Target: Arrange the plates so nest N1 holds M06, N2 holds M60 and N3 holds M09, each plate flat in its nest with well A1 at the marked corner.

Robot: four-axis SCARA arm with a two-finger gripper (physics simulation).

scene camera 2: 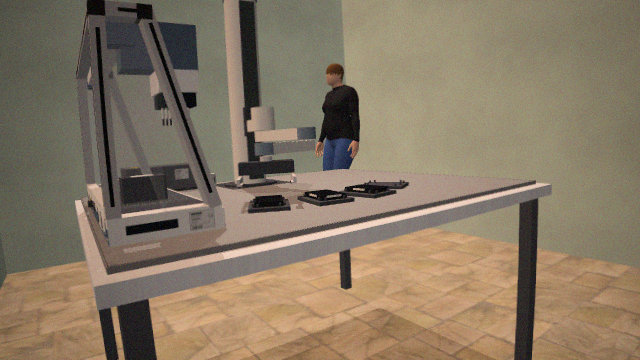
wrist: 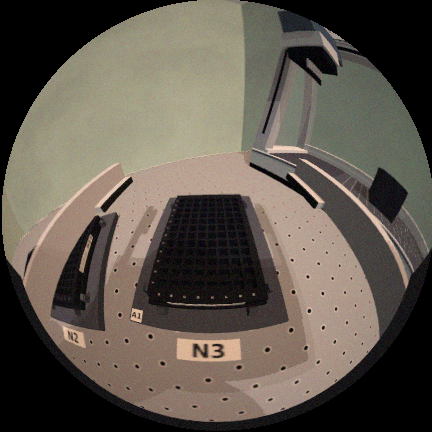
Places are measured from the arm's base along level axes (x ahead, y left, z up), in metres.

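Pixels of known places: gripper, fingertip midpoint: (scene camera 2: 266, 181) (wrist: 206, 163); arm's base, link origin: (scene camera 2: 251, 186).
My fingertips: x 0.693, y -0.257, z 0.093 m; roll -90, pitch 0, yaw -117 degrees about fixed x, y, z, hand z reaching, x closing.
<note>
For each thing: its top centre in the pictures, then the offset to it from my fingertips. "spot": a spot on its surface instead.
- nest N3, top centre: (wrist: 206, 233) (scene camera 2: 268, 199) dx -0.020, dy +0.012, dz -0.058 m
- nest N2, surface spot: (wrist: 102, 250) spot: dx +0.018, dy +0.131, dz -0.068 m
- farthest nest, top centre: (scene camera 2: 384, 181) dx -0.062, dy +0.529, dz -0.058 m
- tall grey gantry machine, surface spot: (scene camera 2: 167, 223) spot: dx +0.157, dy -0.326, dz -0.048 m
My gripper (scene camera 2: 267, 180) (wrist: 206, 163) is open and empty, above the table around nest N3, fingers apart on either side of that nest in the wrist view. A black plate (scene camera 2: 269, 201) (wrist: 210, 245) lies in nest N3 (scene camera 2: 270, 208) (wrist: 215, 323), whose A1 tag (wrist: 136, 315) is at the near left corner. Another black plate (wrist: 72, 280) with a pale label lies in nest N2 (wrist: 102, 250), partly behind the left finger. Scene camera 2 shows black plates in the two middle nests, and the farthest nest (scene camera 2: 395, 185) bears no plate. Plate names and A1 wells are unreadable.
A tall grey gantry machine (scene camera 2: 167, 223) stands at the table's left end, beside the arm; its frame also shows at upper right in the wrist view. The arm's column (scene camera 2: 235, 90) rises behind the nests. A person (scene camera 2: 341, 115) stands behind the table.
</note>
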